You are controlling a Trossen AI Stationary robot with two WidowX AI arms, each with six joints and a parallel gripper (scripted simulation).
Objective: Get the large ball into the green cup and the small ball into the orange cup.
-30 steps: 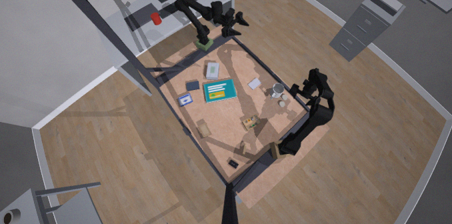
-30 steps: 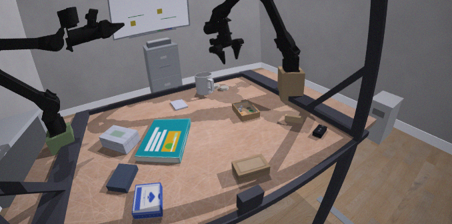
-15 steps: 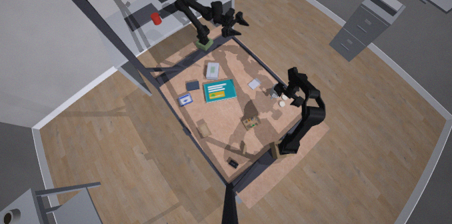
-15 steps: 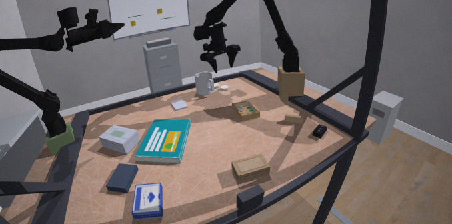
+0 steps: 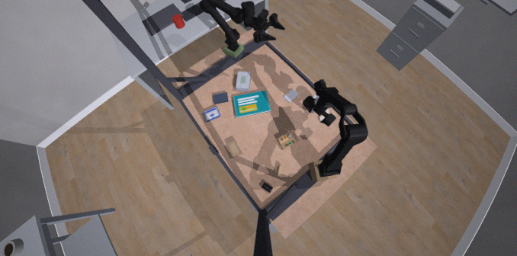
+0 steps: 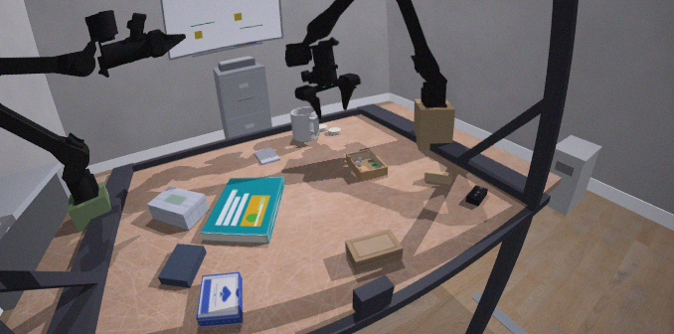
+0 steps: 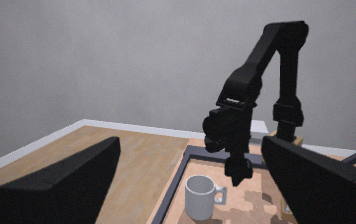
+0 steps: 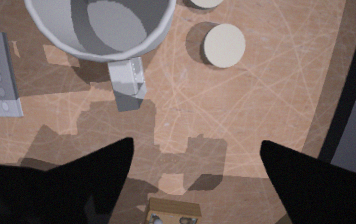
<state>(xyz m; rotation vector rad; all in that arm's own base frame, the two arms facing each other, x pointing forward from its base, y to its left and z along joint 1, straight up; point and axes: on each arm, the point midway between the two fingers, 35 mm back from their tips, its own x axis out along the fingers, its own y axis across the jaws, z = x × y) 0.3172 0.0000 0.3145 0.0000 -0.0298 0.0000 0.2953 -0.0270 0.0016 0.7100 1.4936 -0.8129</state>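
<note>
Right now the covered wooden puzzle is 190 mm behind my right hand, 110 mm below it and 20 mm to the right of it. The rest, counted from my right hand: dark blue box 430 mm to the left, 400 mm behind, 110 mm below.
</note>
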